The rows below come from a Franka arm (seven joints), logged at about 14 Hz.
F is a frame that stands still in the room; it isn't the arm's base.
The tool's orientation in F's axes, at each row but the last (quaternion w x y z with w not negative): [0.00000 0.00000 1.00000 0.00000]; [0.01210 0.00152 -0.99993 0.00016]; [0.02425 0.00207 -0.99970 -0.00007]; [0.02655 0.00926 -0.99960 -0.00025]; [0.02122 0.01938 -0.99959 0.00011]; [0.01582 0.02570 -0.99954 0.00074]
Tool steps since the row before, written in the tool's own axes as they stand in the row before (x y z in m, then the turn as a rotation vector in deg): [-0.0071 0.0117 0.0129 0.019 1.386 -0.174]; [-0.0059 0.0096 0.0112 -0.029 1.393 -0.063]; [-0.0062 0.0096 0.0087 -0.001 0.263 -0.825]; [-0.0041 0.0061 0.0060 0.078 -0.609 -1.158]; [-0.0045 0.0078 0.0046 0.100 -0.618 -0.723]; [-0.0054 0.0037 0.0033 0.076 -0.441 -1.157]
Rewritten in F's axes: [0.0071 0.0117 -0.0129 -0.019 1.386 0.174]; [0.0056 0.0096 -0.0113 0.026 1.393 0.062]; [0.0057 0.0096 -0.0090 0.040 0.263 0.824]; [0.0037 0.0062 -0.0062 -0.005 -0.610 1.160]; [0.0040 0.0080 -0.0048 -0.045 -0.621 0.726]; [0.0051 0.0040 -0.0035 -0.017 -0.442 1.159]
